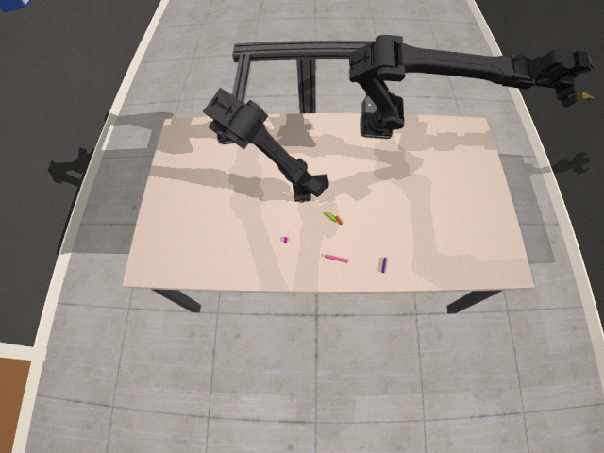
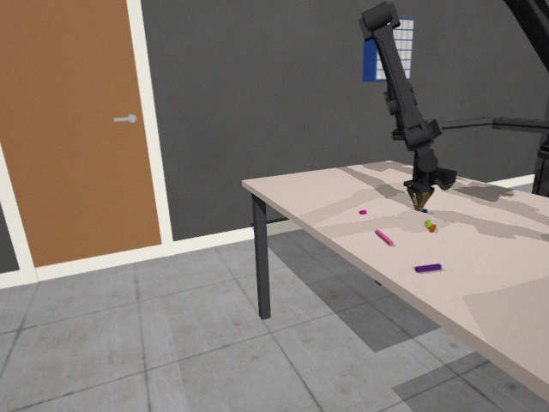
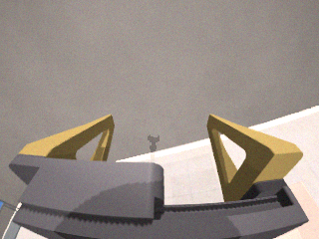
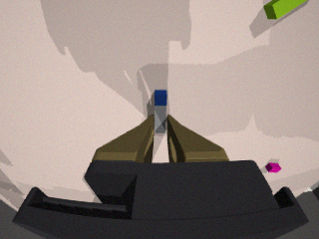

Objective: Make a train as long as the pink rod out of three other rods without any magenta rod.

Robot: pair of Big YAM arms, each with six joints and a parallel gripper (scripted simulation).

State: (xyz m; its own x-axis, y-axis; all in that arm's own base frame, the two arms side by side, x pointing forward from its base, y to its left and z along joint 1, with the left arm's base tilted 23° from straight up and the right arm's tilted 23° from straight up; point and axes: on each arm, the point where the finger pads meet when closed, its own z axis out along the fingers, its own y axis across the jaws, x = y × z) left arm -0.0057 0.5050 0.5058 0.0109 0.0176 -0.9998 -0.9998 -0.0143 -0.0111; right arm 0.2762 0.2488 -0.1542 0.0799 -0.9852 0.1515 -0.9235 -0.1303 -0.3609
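Observation:
My right gripper is now 10 mm to the right of the grey rod and 10 mm above it. Also, from my right hand: blue rod (30 mm to the left, 10 mm below); then orange rod (100 mm ahead, 150 mm to the left, 10 mm below); then lime rod (80 mm ahead, 120 mm to the left, 10 mm below).

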